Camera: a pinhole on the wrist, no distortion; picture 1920 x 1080 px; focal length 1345.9 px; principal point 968.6 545.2 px. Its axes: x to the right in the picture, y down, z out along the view. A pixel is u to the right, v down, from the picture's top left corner.
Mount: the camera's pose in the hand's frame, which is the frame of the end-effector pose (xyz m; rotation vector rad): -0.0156 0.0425 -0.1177 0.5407 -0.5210 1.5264
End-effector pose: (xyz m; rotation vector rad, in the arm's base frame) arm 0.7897 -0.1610 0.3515 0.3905 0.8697 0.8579
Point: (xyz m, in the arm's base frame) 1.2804 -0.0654 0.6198
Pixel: 1854.7 252.1
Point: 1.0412 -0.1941 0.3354
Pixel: 1106.6 250.9
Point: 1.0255 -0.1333 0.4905
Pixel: 1758.1 359.9
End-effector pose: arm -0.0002 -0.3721 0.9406 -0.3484 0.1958 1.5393
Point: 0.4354 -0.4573 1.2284
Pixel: 507.7 936.6
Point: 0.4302 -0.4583 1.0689
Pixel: 127.7 883.9
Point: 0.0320 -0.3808 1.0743
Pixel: 1422.7 771.7
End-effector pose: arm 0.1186 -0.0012 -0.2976 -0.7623 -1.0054 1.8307
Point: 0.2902 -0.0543 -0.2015
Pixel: outside the picture
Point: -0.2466 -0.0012 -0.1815
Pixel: outside the picture
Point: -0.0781 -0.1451 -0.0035
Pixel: 1403.8 733.3
